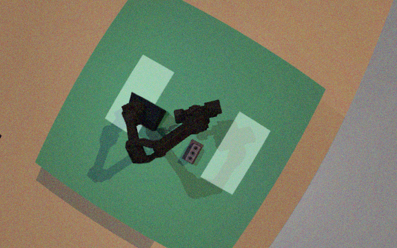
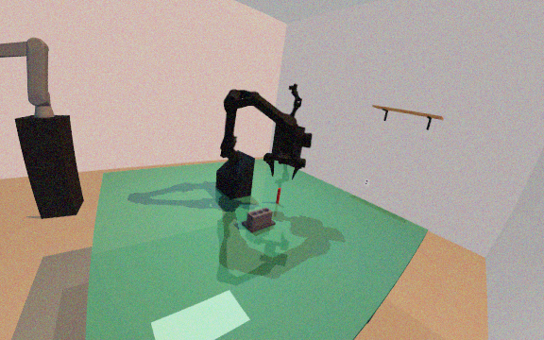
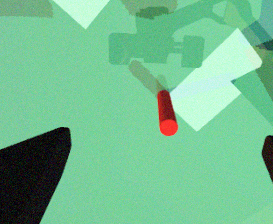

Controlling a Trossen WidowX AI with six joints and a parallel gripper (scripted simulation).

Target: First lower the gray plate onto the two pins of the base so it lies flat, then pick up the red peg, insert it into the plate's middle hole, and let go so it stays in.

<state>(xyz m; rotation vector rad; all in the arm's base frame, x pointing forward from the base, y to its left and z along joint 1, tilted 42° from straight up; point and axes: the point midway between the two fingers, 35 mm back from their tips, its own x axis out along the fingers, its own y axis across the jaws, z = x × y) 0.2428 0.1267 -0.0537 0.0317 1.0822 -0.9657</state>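
Right now the red peg is 2 cm behind my gripper tip, 1 cm to the left of it and 11 cm below it. From my gripper tip the other things lie so: dark base: 11 cm ahead, 17 cm to the right, 14 cm below; gray plate: 11 cm ahead, 17 cm to the right, 10 cm below.
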